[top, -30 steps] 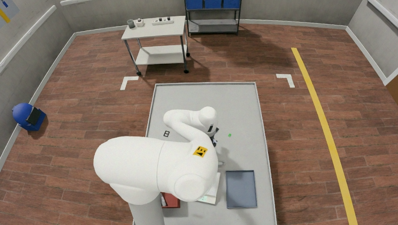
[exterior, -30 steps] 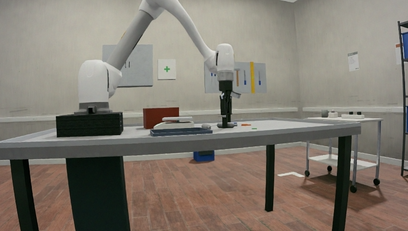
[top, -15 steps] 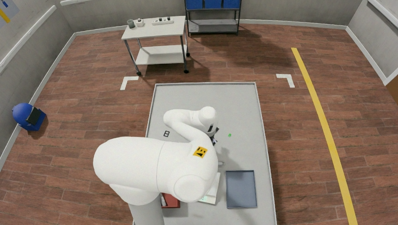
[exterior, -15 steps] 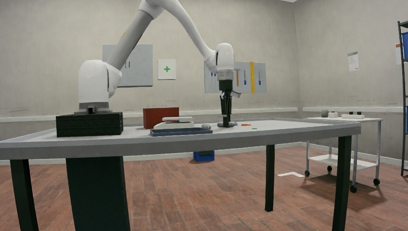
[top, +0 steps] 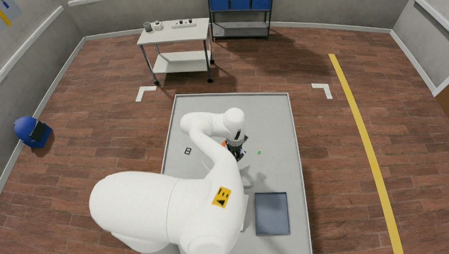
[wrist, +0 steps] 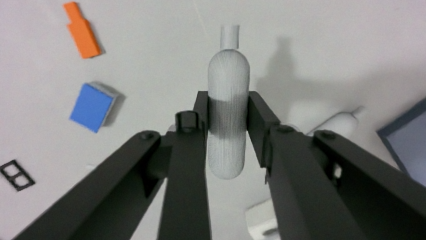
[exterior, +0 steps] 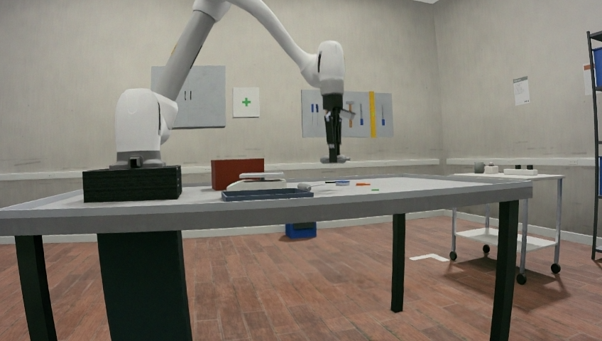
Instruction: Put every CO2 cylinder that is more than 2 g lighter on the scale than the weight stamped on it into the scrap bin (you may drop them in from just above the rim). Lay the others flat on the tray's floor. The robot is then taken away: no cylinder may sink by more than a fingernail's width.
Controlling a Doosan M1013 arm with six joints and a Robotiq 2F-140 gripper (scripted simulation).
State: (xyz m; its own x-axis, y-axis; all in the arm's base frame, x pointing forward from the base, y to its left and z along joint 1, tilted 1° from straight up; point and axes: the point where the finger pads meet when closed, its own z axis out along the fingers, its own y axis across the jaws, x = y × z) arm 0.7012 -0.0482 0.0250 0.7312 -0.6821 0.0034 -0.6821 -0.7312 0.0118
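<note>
Right now the scale platform is 260 mm behind my hand, 80 mm below it and 40 mm to the left of it. Also, from my hand: grey CO2 cylinder 140 mm behind, 130 mm below, 70 mm to the right; then blue block 140 mm to the left, 120 mm below, 90 mm ahead; then orange piece 160 mm ahead, 130 mm below, 70 mm to the left.
</note>
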